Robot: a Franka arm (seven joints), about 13 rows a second.
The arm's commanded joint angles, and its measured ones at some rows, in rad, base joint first. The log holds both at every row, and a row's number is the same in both.
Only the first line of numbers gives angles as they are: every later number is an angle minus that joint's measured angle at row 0.
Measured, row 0:
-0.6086, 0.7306, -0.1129, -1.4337, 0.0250, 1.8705, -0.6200
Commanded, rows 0 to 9:
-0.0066, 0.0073, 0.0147, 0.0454, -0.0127, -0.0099, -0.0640
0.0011, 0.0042, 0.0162, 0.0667, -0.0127, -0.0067, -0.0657
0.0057, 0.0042, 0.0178, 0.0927, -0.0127, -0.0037, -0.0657
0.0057, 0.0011, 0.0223, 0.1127, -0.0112, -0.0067, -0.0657
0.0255, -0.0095, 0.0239, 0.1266, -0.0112, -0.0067, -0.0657
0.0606, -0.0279, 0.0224, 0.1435, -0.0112, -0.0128, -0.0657
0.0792, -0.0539, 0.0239, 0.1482, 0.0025, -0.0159, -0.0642
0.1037, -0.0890, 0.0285, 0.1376, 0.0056, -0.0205, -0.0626
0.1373, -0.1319, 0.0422, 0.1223, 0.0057, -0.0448, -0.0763
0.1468, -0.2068, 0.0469, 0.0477, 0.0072, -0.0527, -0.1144
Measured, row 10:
0.1180, -0.0815, 0.0419, 0.1511, -0.0010, -0.0247, -0.0652
